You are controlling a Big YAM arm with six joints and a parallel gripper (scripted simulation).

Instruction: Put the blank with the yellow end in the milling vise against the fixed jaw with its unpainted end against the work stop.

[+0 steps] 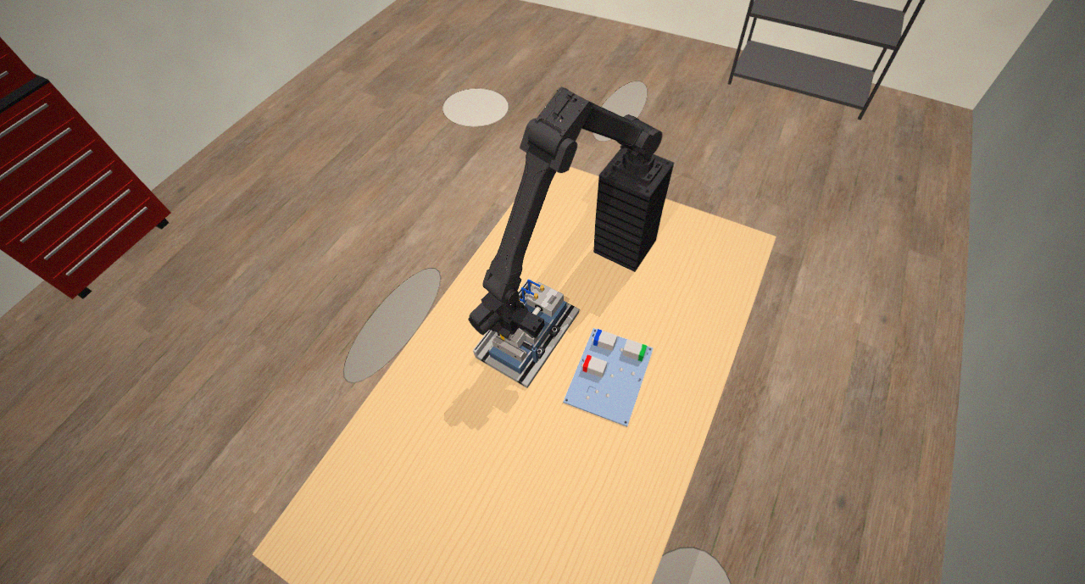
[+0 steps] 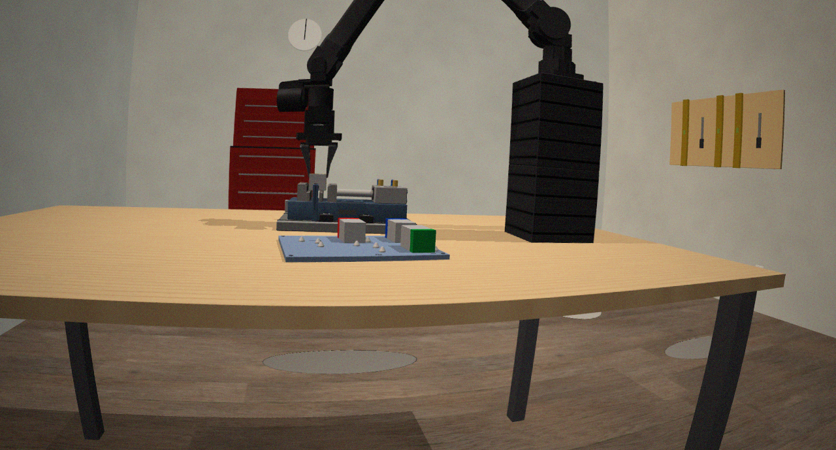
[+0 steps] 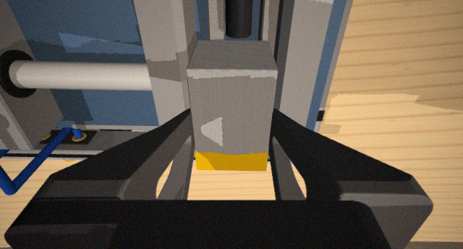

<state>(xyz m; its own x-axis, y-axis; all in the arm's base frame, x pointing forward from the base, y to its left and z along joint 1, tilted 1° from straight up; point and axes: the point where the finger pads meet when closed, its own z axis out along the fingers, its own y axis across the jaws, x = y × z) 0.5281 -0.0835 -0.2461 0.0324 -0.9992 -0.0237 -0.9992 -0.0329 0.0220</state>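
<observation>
The yellow-ended blank lies 2 cm below my hand. Round my hand: work stop rod 5 cm to the left, 3 cm below; then fixed jaw 3 cm ahead, 1 cm to the left, 4 cm below; then moving jaw 3 cm behind, 1 cm to the left, 4 cm below.
</observation>
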